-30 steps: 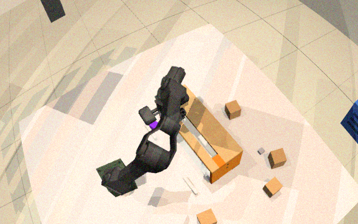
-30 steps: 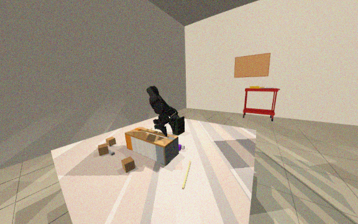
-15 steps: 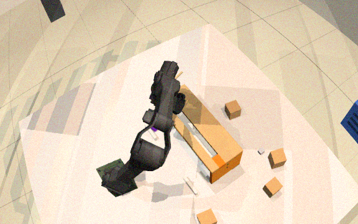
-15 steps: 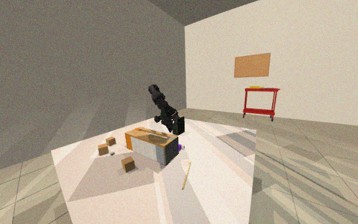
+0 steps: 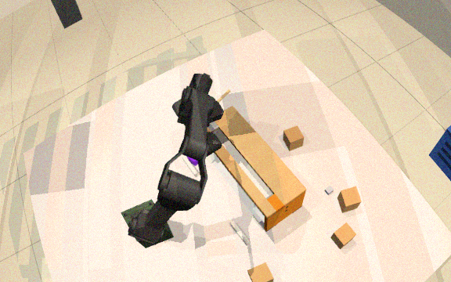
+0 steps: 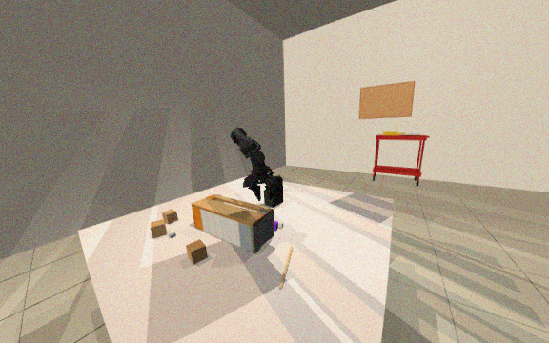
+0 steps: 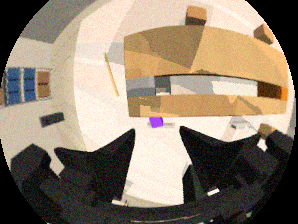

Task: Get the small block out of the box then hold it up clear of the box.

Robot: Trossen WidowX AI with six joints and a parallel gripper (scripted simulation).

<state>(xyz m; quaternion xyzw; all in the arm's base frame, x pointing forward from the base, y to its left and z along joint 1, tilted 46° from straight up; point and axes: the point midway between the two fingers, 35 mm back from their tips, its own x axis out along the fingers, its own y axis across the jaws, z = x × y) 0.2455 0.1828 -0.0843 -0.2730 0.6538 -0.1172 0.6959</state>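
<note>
Right now my gripper tip is 14 cm above the purple block, 4 cm past it and 2 cm to the right of it. Round my gripper tip: box 13 cm to the right, 9 cm below, 7 cm ahead; wooden stick 21 cm to the left, 15 cm below, 10 cm ahead.
</note>
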